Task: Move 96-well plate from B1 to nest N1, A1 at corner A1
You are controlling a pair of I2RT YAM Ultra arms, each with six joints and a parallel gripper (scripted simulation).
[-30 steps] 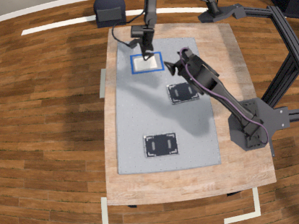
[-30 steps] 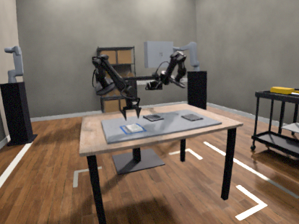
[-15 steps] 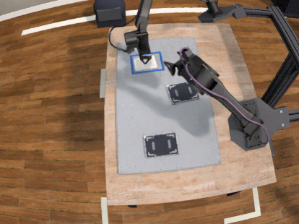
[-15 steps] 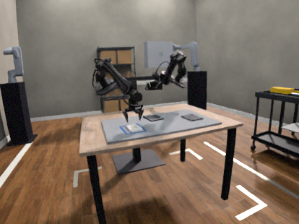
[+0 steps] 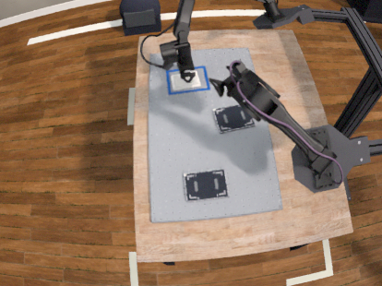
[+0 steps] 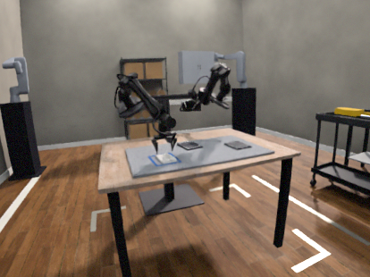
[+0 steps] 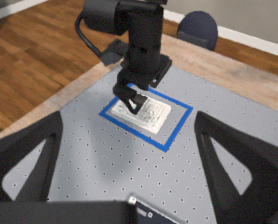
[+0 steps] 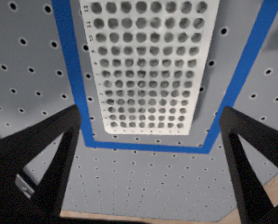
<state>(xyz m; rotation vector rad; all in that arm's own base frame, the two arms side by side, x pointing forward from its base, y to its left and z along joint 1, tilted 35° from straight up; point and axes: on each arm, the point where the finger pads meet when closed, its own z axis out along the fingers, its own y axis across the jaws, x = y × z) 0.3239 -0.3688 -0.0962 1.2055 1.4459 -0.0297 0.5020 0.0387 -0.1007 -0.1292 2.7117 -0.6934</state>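
My right hand is 10 mm short of the 96-well plate and 50 mm above it.
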